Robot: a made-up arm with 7 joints. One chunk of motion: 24 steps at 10 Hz.
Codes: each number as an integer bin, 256 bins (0 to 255) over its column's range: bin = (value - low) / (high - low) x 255, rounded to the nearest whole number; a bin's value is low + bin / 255 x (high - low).
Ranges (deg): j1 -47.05..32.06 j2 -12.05..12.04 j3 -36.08..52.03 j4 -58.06..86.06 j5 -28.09..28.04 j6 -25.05..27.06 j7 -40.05..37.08
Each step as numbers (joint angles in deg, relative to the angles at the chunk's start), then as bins.
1 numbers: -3.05 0.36 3.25 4.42 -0.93 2.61 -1.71
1 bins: 142 131 114 111 123 135 127
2 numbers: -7.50 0.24 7.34 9.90 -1.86 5.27 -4.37
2 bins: 127 130 126 120 119 148 118
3 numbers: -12.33 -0.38 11.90 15.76 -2.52 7.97 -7.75
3 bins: 112 124 139 131 116 162 107
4 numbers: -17.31 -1.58 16.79 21.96 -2.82 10.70 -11.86
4 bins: 96 111 153 142 115 175 93
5 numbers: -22.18 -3.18 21.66 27.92 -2.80 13.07 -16.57
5 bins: 80 94 167 152 115 187 78
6 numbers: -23.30 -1.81 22.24 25.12 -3.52 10.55 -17.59
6 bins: 77 108 169 147 112 174 74
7 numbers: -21.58 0.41 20.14 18.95 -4.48 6.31 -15.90
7 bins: 82 132 163 136 107 153 80
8 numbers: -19.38 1.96 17.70 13.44 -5.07 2.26 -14.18
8 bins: 89 148 156 127 105 134 86
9 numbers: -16.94 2.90 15.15 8.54 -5.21 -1.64 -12.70
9 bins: 97 158 148 118 104 115 90
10 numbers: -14.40 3.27 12.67 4.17 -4.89 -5.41 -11.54
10 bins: 105 162 141 110 105 96 94
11 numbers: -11.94 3.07 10.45 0.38 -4.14 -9.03 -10.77
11 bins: 113 160 135 103 109 78 97
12 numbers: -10.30 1.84 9.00 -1.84 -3.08 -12.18 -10.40
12 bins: 118 147 130 99 114 63 98
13 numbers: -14.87 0.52 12.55 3.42 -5.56 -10.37 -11.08
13 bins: 104 133 141 109 102 72 96
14 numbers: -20.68 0.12 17.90 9.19 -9.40 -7.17 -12.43
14 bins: 85 129 156 119 85 87 91
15 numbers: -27.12 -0.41 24.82 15.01 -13.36 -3.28 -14.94
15 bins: 64 123 176 129 67 107 83
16 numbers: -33.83 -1.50 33.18 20.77 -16.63 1.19 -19.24
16 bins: 43 112 200 139 52 128 69
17 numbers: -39.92 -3.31 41.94 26.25 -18.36 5.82 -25.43
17 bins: 23 93 226 149 44 151 48
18 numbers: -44.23 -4.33 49.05 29.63 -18.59 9.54 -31.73
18 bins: 9 82 246 155 43 169 28
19 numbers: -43.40 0.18 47.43 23.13 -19.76 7.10 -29.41
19 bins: 12 129 242 144 38 157 35
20 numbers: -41.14 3.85 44.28 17.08 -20.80 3.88 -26.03
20 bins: 19 168 233 133 33 142 46
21 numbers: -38.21 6.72 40.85 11.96 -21.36 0.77 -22.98
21 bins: 28 199 223 124 31 126 56
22 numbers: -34.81 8.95 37.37 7.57 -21.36 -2.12 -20.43
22 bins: 39 222 213 116 31 112 65
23 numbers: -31.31 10.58 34.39 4.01 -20.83 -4.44 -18.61
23 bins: 51 240 204 110 33 101 71
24 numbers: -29.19 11.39 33.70 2.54 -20.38 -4.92 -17.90
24 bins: 58 248 202 107 35 99 73
